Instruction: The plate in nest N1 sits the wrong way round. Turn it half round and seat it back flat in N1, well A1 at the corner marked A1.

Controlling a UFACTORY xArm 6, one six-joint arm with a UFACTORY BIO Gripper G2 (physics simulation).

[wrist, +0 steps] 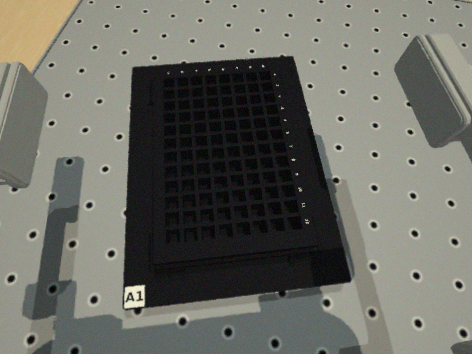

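The black plate (227,155) sits in the black nest N1 (138,210) in the middle of the wrist view and looks flat. Its small white numbers run down its right edge, from 1 at the far end to 12 at the near end. The letters along its far edge are too small to read surely. The white A1 label (134,296) is on the nest's near left corner, diagonally opposite the far right corner where the numbers start. My gripper (227,112) is open above the plate, one finger well to each side, touching neither plate nor nest.
The nest stands on a grey board (400,260) with rows of dark holes. Wooden table top (25,25) shows beyond the board's edge at the upper left. Shadows of the arm and gripper fall on the board to the left, right and near side of the nest.
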